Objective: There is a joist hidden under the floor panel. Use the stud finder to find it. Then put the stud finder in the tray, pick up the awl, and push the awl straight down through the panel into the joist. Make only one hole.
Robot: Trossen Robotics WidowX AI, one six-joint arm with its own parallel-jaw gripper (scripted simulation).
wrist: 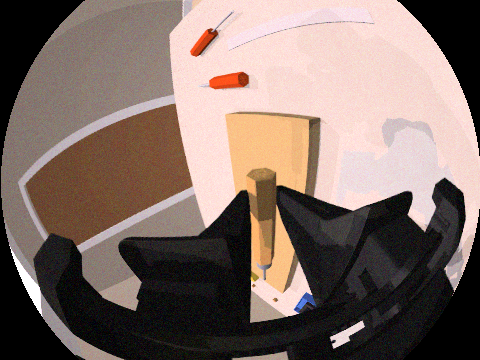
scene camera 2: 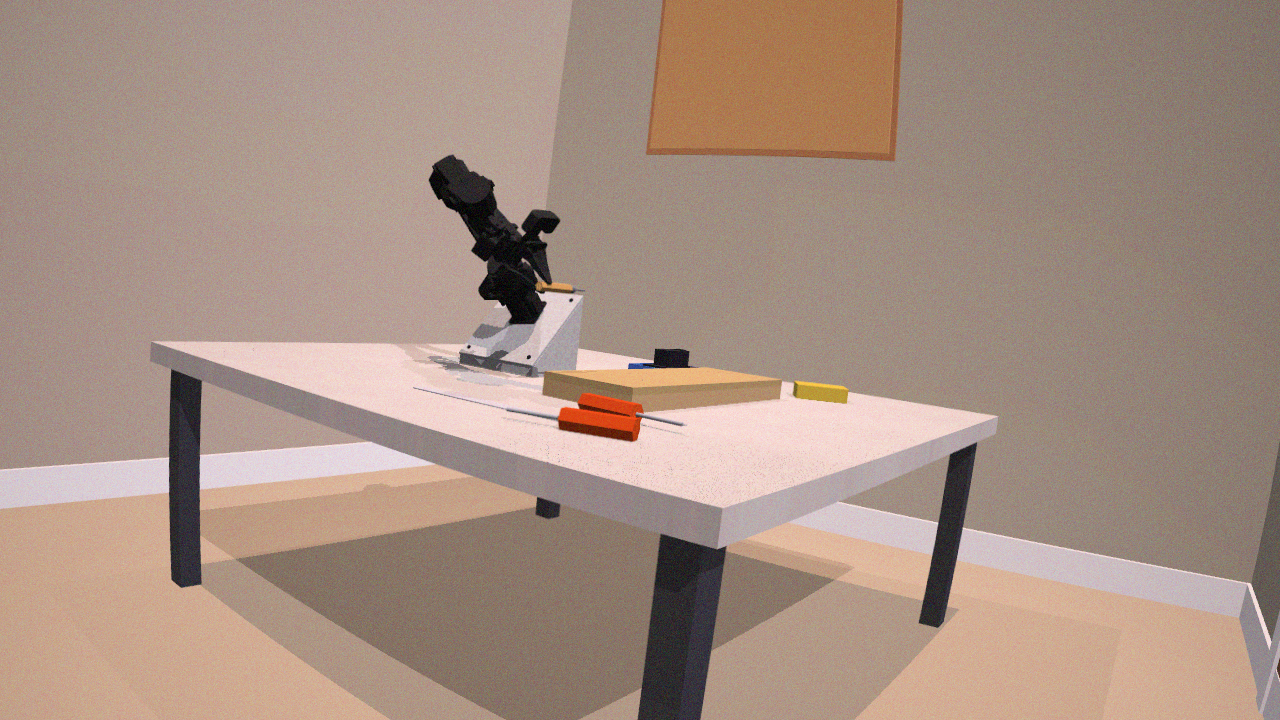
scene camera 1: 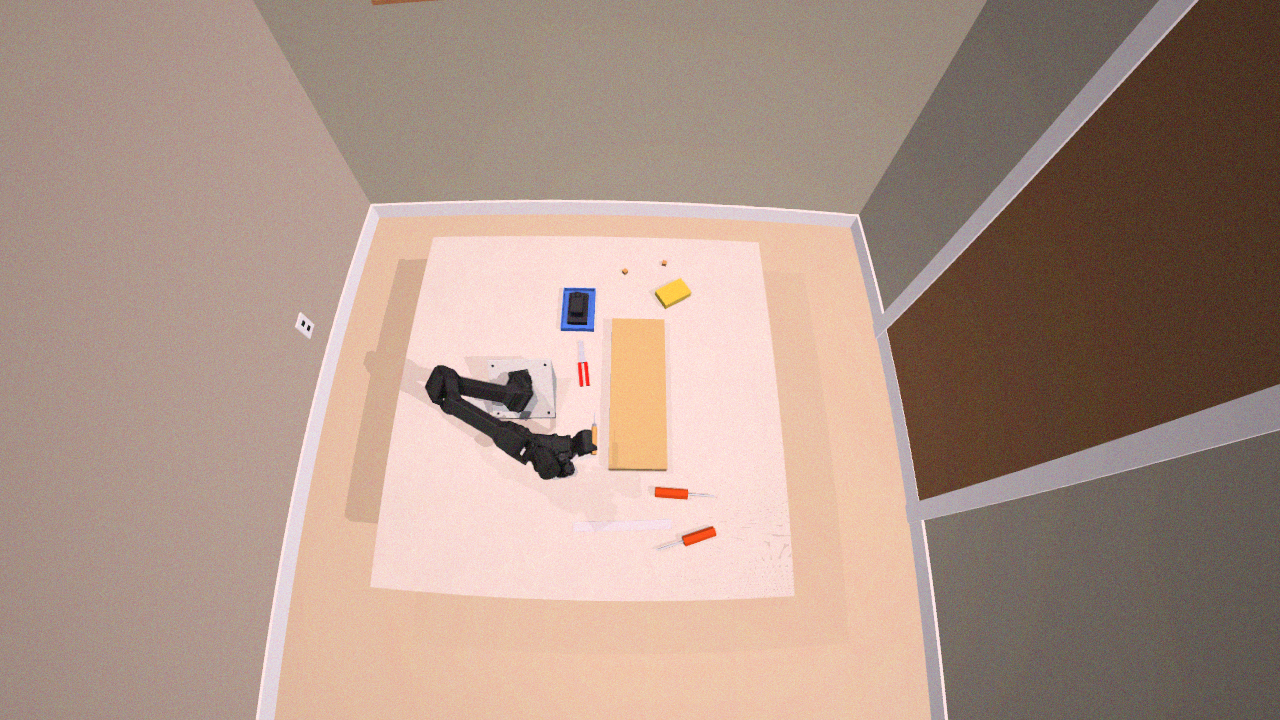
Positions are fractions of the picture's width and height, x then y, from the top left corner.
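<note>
Scene camera 2 shows the gripper (scene camera 2: 0.43,0.40) and a yellow block (scene camera 2: 0.64,0.55). In the wrist view, the gripper (wrist: 0.54,0.54) carries an awl (wrist: 0.54,0.51). Scene camera 1 shows the gripper (scene camera 1: 0.47,0.62) too.
</note>
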